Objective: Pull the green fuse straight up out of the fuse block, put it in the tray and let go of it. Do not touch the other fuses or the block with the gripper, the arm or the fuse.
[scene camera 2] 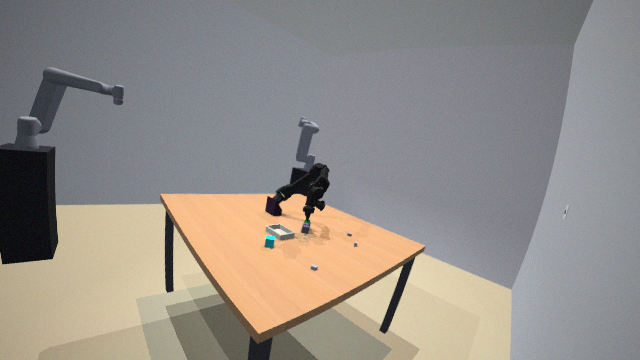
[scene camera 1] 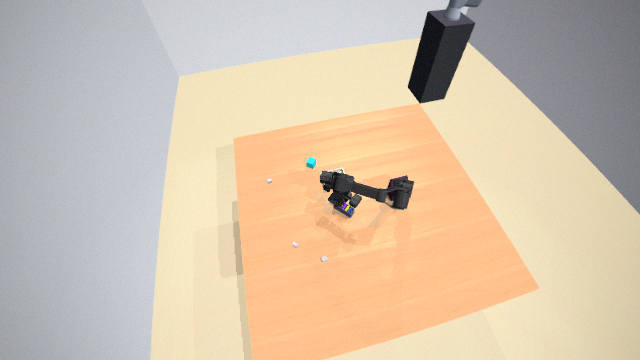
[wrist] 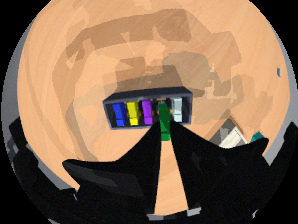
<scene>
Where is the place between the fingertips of the gripper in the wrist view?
At 164, 125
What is the gripper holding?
A green fuse.
</scene>
